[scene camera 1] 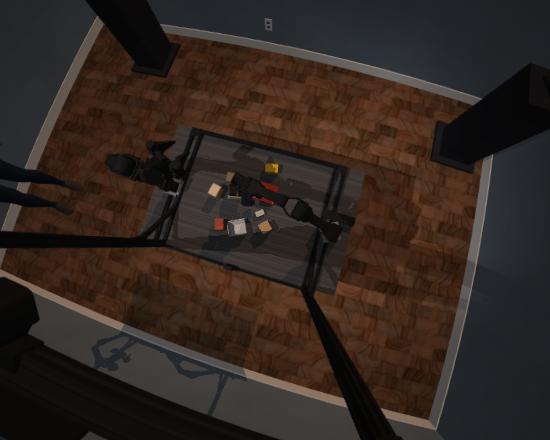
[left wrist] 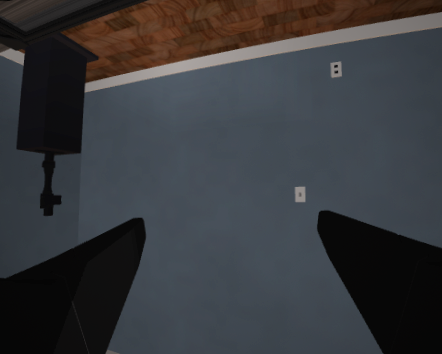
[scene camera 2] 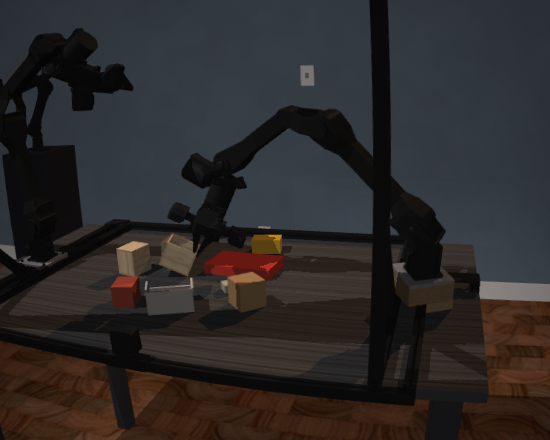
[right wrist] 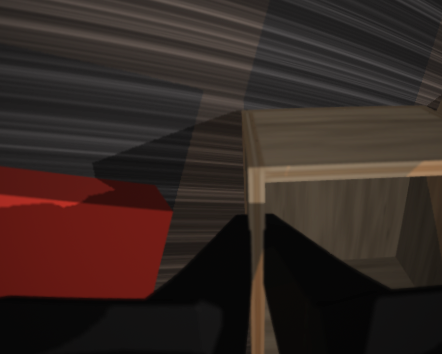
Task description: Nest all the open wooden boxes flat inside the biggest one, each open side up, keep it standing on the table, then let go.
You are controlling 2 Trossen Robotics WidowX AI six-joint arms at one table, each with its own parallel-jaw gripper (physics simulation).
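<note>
An open wooden box (scene camera 1: 234, 196) (scene camera 2: 177, 258) (right wrist: 340, 135) stands left of the red block and is tilted in the scene camera 2 view. My right gripper (scene camera 2: 195, 247) (right wrist: 254, 228) is shut on one of its side walls, one finger inside and one outside. A smaller wooden piece (scene camera 1: 230, 177) lies behind it, mostly hidden; whether it is open cannot be told. A pale wooden piece (scene camera 1: 215, 190) (scene camera 2: 134, 258) and a tan wooden cube (scene camera 1: 264, 227) (scene camera 2: 247, 291) stand apart, with no opening visible. My left gripper (scene camera 1: 179, 156) (scene camera 2: 127, 83) (left wrist: 232, 223) is open and empty, high off the table's left side.
A grey-white open box (scene camera 1: 237, 227) (scene camera 2: 169, 301) stands near the front beside a red cube (scene camera 1: 219, 224) (scene camera 2: 125, 292). A flat red block (scene camera 2: 245, 264) (right wrist: 80, 250) lies right of the held box. A yellow block (scene camera 1: 271, 168) (scene camera 2: 267, 243) is behind. A small white block (scene camera 1: 259, 213) is near the tan cube.
</note>
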